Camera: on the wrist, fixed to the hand. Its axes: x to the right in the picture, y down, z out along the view.
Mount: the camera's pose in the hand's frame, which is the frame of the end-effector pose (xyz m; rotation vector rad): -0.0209 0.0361 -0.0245 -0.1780 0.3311 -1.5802
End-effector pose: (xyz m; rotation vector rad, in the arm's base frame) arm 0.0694 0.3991 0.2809 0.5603 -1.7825 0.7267
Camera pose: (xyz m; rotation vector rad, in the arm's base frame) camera 0.0675 0.4424 0.2594 1.3354 -0.6506 -0.4310
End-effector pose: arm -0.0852 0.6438 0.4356 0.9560 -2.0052 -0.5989
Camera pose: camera -0.0717 0.6804 0.4642 2.2348 -0.5422 -1.2423
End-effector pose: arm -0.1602 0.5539 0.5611 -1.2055 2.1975 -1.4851
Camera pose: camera -0.1794 0.5909 0.5365 1.8675 -0.7069 1.0764
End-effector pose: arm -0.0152 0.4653 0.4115 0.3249 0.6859 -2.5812
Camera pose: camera 0.0229 0.4575 0.3828 -0.0622 -0.8616 1.8210
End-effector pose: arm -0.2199 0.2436 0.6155 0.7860 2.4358 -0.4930
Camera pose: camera -0.1921 0.2741 0.6408 1.3048 -2.6652 0.5987
